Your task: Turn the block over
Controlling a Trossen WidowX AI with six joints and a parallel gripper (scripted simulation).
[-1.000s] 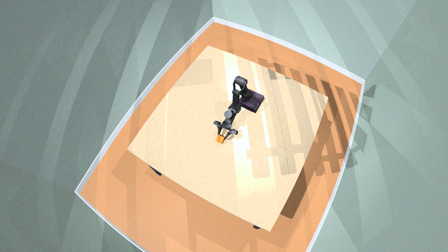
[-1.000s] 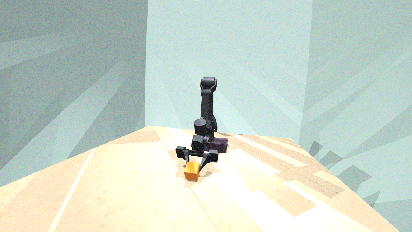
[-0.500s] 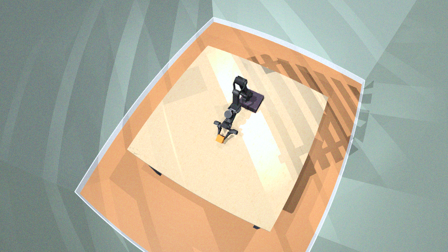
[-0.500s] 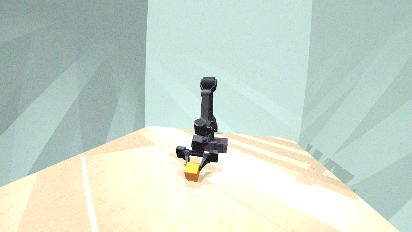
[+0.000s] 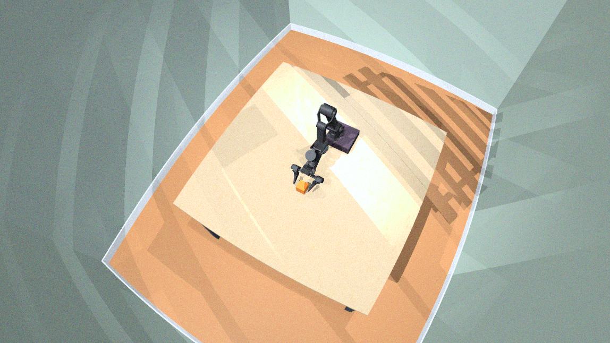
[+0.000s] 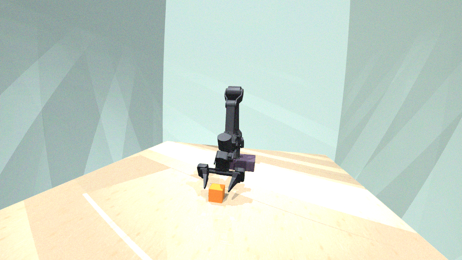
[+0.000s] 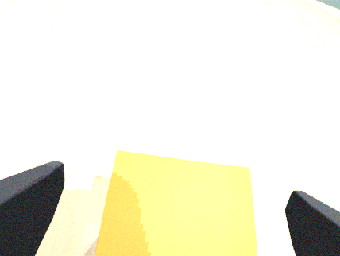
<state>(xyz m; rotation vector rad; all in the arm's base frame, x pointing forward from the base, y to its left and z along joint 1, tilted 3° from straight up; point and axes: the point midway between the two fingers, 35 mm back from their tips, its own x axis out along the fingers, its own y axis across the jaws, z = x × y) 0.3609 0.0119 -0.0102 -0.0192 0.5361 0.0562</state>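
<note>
Now: the orange block 3 cm behind my gripper tip and 2 cm below it.
</note>
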